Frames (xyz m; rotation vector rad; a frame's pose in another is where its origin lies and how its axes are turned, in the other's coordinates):
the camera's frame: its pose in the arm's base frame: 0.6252 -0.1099 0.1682 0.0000 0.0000 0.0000
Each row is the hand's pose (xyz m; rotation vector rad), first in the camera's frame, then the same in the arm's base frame.
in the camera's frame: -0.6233 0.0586 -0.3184 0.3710 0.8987 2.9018
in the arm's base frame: 0.0019 -0.0513 -0.1502 0.3710 0.8987 2.9018
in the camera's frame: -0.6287 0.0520 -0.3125 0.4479 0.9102 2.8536
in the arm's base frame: -0.0035 -0.0579 -0.1443 0.4479 0.9102 2.8536
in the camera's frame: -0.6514 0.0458 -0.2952 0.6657 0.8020 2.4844
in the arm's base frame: -0.0262 -0.0641 -0.1270 0.6657 0.8020 2.4844
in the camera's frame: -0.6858 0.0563 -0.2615 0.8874 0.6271 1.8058
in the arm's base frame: -0.0606 -0.0536 -0.0933 0.8874 0.6271 1.8058
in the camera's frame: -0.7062 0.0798 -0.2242 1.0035 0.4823 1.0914
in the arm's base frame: -0.0810 -0.0301 -0.0560 1.0035 0.4823 1.0914
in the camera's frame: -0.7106 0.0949 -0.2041 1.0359 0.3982 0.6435
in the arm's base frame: -0.0854 -0.0150 -0.0359 1.0359 0.3982 0.6435
